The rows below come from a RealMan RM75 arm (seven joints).
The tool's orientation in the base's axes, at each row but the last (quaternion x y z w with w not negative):
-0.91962 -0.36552 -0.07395 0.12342
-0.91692 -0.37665 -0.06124 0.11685
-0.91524 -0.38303 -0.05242 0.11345
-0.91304 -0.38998 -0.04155 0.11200
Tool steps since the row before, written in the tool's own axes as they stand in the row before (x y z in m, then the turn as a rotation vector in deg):
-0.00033 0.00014 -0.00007 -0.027 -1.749 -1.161
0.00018 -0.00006 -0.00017 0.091 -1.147 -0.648
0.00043 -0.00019 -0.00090 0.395 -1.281 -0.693
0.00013 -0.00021 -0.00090 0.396 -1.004 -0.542
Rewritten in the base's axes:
-0.00014 -0.00033 -0.00003 -1.280 0.884 1.409
0.00008 0.00012 0.00021 -0.760 0.683 0.837
0.00016 0.00020 0.00098 -0.643 0.973 0.958
-0.00005 0.00002 0.00093 -0.444 0.823 0.764

